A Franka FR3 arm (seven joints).
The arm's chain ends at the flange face. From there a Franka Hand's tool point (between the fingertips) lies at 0.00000 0.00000 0.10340 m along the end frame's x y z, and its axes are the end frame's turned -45 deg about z.
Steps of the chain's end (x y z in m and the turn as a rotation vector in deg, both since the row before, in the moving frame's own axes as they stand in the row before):
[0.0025, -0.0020, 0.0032, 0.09, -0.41, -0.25]
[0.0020, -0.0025, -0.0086, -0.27, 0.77, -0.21]
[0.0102, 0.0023, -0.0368, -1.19, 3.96, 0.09]
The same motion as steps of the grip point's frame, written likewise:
[0.0028, -0.0003, 0.0032, 0.35, -0.23, -0.25]
[0.0038, 0.0010, -0.0086, -0.74, 0.35, -0.21]
[0.0091, 0.0154, -0.0371, -3.64, 1.96, 0.09]

